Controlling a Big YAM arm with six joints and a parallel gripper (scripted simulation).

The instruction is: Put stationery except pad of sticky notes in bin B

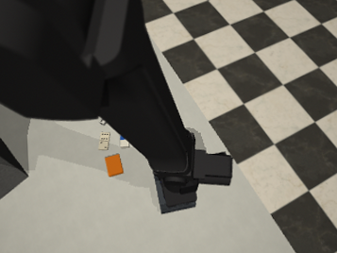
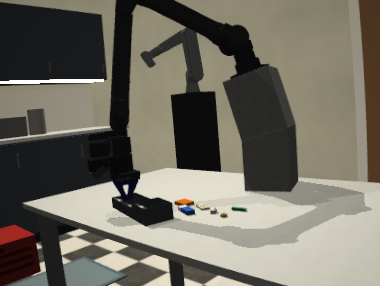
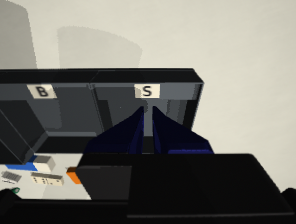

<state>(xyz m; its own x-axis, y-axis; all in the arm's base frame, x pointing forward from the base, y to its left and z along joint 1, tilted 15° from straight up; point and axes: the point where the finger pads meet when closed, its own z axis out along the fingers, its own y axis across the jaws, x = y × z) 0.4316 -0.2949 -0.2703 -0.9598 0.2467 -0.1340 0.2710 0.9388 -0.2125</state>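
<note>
Now: hand 8 cm to the right of the dark bin and 2 cm short of it. The rest, counted from my hand: eraser: 20 cm to the left, 5 cm behind, 2 cm below; then domino: 22 cm to the left, 11 cm behind, 2 cm below; then orange sticky-note pad: 14 cm to the left, 11 cm behind, 2 cm below.
</note>
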